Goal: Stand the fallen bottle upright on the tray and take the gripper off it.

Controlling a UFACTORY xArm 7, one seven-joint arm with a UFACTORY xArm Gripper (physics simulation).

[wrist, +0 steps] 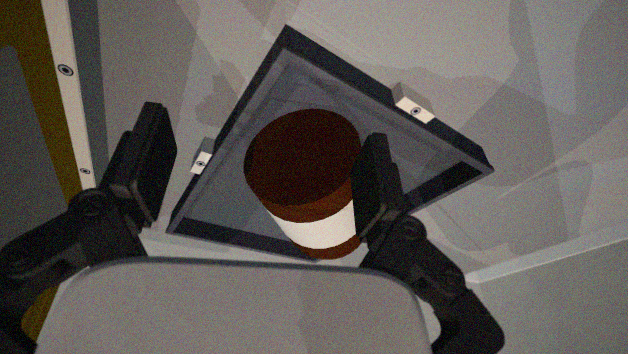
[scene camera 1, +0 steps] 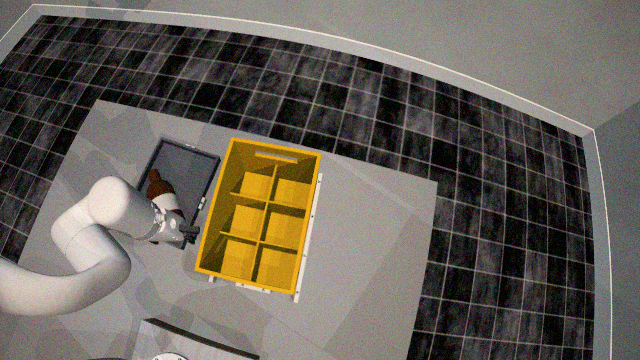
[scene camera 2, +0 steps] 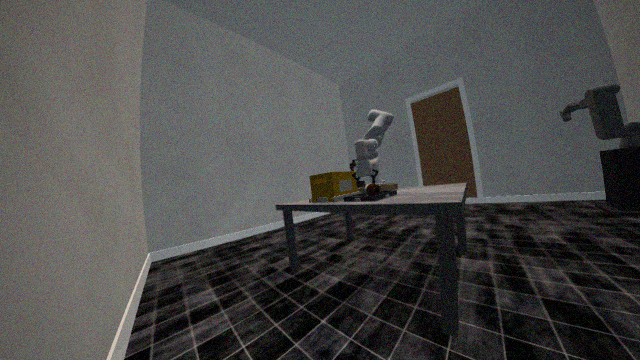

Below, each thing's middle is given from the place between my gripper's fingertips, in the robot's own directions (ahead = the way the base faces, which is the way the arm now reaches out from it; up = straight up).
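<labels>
I consider the brown bottle (scene camera 1: pixel 161 192) and find my gripper 20 mm above it, 60 mm short of it and 80 mm to the right of it.
</labels>
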